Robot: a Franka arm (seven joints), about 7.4 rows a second.
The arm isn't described. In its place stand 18 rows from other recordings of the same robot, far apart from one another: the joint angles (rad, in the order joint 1, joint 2, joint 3, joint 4, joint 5, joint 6, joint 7), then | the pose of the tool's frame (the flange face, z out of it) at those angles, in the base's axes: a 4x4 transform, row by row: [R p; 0 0 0 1], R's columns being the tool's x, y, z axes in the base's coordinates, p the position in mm.
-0.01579 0.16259 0.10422 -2.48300 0.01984 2.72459 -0.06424 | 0.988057 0.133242 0.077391 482.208; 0.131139 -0.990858 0.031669 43.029; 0.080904 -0.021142 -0.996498 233.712; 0 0 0 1
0.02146 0.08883 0.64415 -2.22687 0.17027 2.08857 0.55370 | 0.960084 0.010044 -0.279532 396.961; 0.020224 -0.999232 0.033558 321.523; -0.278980 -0.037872 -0.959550 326.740; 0 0 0 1
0.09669 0.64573 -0.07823 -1.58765 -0.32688 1.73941 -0.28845 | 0.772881 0.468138 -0.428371 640.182; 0.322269 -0.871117 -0.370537 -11.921; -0.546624 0.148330 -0.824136 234.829; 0 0 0 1
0.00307 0.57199 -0.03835 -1.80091 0.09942 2.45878 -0.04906 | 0.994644 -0.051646 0.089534 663.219; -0.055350 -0.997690 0.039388 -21.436; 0.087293 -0.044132 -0.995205 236.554; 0 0 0 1
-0.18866 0.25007 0.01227 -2.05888 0.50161 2.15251 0.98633 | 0.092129 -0.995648 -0.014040 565.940; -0.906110 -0.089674 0.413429 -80.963; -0.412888 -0.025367 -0.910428 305.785; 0 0 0 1
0.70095 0.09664 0.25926 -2.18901 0.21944 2.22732 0.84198 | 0.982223 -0.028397 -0.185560 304.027; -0.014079 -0.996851 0.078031 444.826; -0.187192 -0.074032 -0.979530 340.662; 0 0 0 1
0.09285 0.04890 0.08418 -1.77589 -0.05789 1.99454 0.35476 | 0.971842 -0.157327 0.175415 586.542; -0.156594 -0.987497 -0.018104 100.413; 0.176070 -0.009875 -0.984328 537.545; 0 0 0 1
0.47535 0.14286 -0.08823 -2.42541 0.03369 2.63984 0.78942 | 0.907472 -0.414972 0.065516 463.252; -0.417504 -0.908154 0.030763 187.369; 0.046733 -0.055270 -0.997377 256.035; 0 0 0 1
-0.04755 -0.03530 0.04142 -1.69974 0.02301 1.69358 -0.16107 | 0.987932 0.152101 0.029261 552.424; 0.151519 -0.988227 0.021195 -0.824; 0.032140 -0.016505 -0.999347 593.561; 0 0 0 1
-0.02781 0.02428 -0.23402 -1.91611 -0.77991 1.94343 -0.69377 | 0.725700 0.684102 -0.073237 541.700; 0.477139 -0.577108 -0.662786 -193.398; -0.495679 0.446039 -0.745219 497.254; 0 0 0 1
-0.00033 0.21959 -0.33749 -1.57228 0.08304 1.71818 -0.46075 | 0.992185 0.112311 -0.054356 593.142; 0.114013 -0.993047 0.029294 -181.411; -0.050688 -0.035263 -0.998092 513.294; 0 0 0 1
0.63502 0.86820 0.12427 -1.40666 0.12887 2.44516 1.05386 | 0.906236 -0.422362 0.018628 554.687; -0.413434 -0.876148 0.247866 498.915; -0.088369 -0.232326 -0.968615 201.474; 0 0 0 1
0.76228 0.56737 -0.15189 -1.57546 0.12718 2.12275 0.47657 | 0.995722 0.088991 -0.024865 556.079; 0.089380 -0.995885 0.014997 413.699; -0.023428 -0.017155 -0.999578 311.436; 0 0 0 1
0.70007 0.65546 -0.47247 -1.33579 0.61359 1.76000 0.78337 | 0.756854 -0.620973 -0.203874 654.165; -0.567402 -0.779089 0.266600 278.864; -0.324388 -0.086099 -0.941998 365.294; 0 0 0 1
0.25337 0.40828 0.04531 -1.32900 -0.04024 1.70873 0.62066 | 0.949333 -0.313603 -0.020469 651.070; -0.314102 -0.948944 -0.029085 190.746; -0.010302 0.034041 -0.999367 498.761; 0 0 0 1
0.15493 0.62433 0.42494 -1.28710 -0.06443 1.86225 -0.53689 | 0.490476 0.866566 -0.092176 641.954; 0.866686 -0.474006 0.155480 329.370; 0.091042 -0.156147 -0.983529 407.507; 0 0 0 1
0.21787 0.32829 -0.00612 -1.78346 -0.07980 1.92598 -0.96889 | 0.334430 0.928232 -0.162919 605.776; 0.928201 -0.354342 -0.113510 124.796; -0.163092 -0.113260 -0.980088 357.294; 0 0 0 1
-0.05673 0.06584 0.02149 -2.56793 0.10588 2.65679 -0.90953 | 0.709408 0.704278 0.027085 451.853; 0.702707 -0.709738 0.049738 -18.783; 0.054253 -0.016252 -0.998395 242.444; 0 0 0 1
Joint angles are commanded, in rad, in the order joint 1, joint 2, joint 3, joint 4, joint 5, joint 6, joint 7. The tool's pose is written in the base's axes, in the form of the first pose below.
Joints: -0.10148 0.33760 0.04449 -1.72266 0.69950 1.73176 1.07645
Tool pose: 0.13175 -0.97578 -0.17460 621.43; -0.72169 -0.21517 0.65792 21.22; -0.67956 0.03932 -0.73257 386.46; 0 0 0 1
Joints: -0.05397 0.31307 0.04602 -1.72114 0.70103 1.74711 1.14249
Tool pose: 0.12111 -0.97752 -0.17258 620.29; -0.73402 -0.20523 0.64738 50.69; -0.66825 0.04827 -0.74237 402.81; 0 0 0 1
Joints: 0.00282 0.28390 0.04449 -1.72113 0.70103 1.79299 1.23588
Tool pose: 0.09258 -0.98547 -0.14243 619.61; -0.75701 -0.16258 0.63285 81.99; -0.64681 0.04923 -0.76106 422.43; 0 0 0 1
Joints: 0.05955 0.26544 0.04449 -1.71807 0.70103 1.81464 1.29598
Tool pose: 0.09122 -0.98585 -0.14064 615.31; -0.76506 -0.15978 0.62382 115.62; -0.63747 0.05070 -0.76881 436.19; 0 0 0 1
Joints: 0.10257 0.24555 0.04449 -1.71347 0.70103 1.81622 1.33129
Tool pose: 0.10490 -0.98355 -0.14702 608.57; -0.76561 -0.17423 0.61927 141.76; -0.63470 0.04760 -0.77129 450.73; 0 0 0 1
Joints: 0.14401 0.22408 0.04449 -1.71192 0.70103 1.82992 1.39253
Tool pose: 0.09129 -0.98573 -0.14146 601.40; -0.77170 -0.15981 0.61559 165.80; -0.62941 0.05297 -0.77527 465.43; 0 0 0 1
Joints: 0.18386 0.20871 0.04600 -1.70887 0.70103 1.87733 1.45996
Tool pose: 0.06882 -0.99200 -0.10581 597.98; -0.77985 -0.11964 0.61443 187.84; -0.62218 0.04023 -0.78184 479.00; 0 0 0 1
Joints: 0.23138 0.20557 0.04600 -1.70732 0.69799 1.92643 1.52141
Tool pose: 0.04943 -0.99536 -0.08250 593.84; -0.78689 -0.08969 0.61054 213.52; -0.61511 0.03474 -0.78767 484.50; 0 0 0 1
